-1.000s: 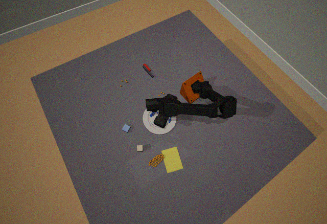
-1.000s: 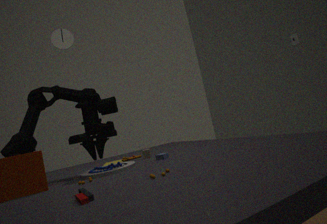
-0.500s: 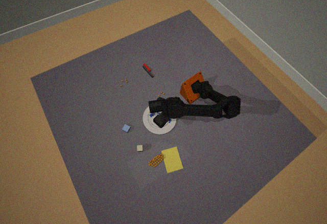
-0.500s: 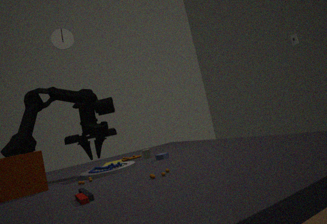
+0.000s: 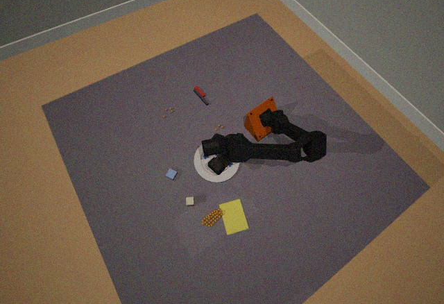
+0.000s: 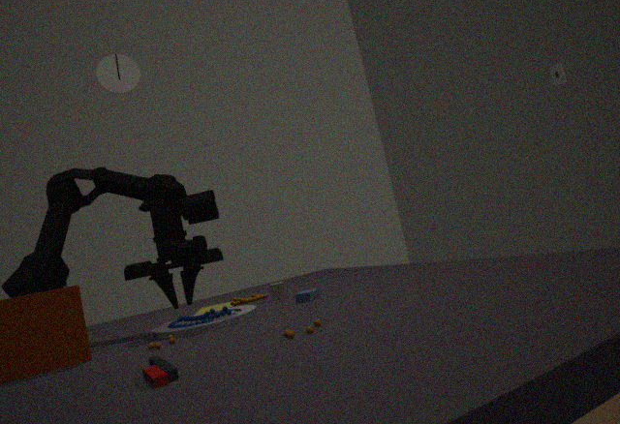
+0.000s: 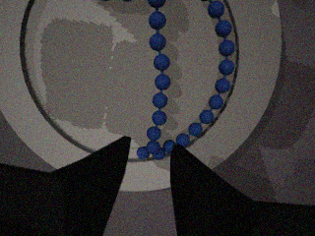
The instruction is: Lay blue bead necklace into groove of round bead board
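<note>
Right now my gripper tip is 40 mm to the left of the round white bead board, 30 mm short of it and 30 mm above it. Also, from my gripper tip: cream cube (230 mm ahead, 40 mm to the left, 20 mm below); yellow sheet (190 mm to the left, 120 mm ahead, 40 mm below); light blue cube (220 mm ahead, 110 mm to the right, 30 mm below).
</note>
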